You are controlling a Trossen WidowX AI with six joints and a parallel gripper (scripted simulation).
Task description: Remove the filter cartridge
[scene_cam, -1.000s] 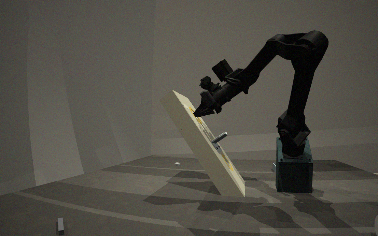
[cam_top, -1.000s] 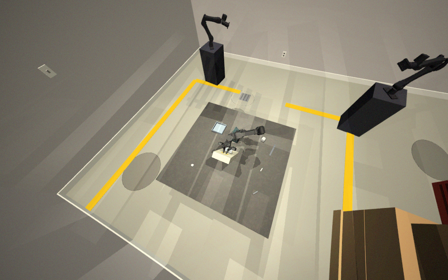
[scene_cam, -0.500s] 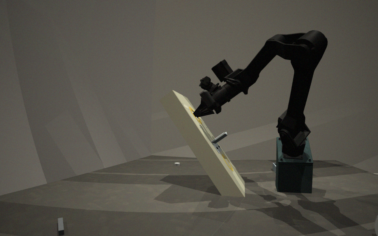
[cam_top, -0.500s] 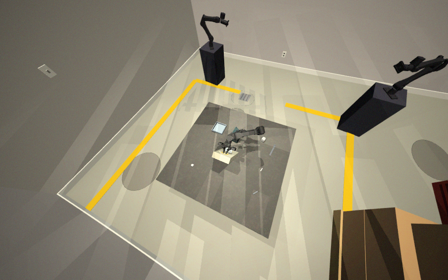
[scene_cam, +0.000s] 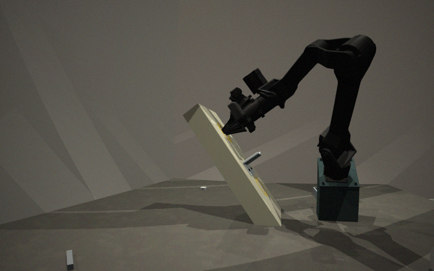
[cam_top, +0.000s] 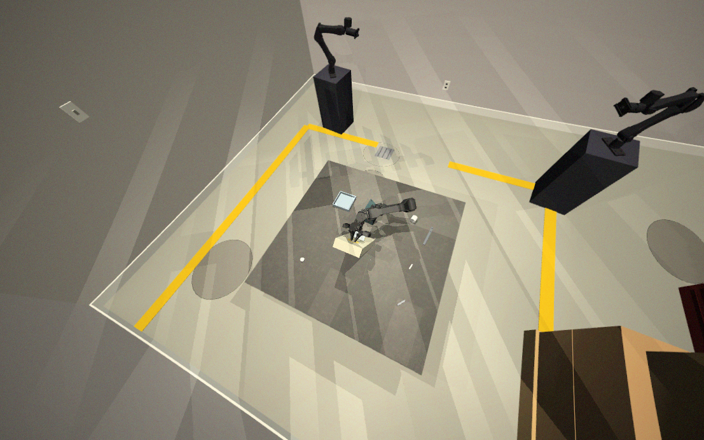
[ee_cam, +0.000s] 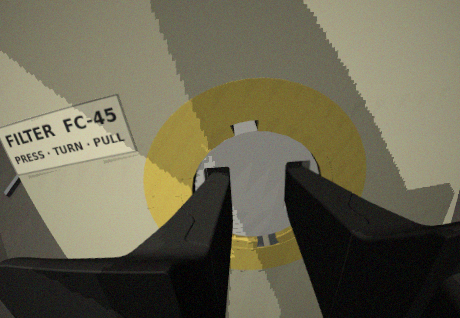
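The round filter cartridge is 10 mm ahead of my gripper tip and 10 mm below it. The rest, counted from my gripper tip: cream service panel: 40 mm behind, 80 mm below; then tray: 380 mm behind, 330 mm to the right, 250 mm below.
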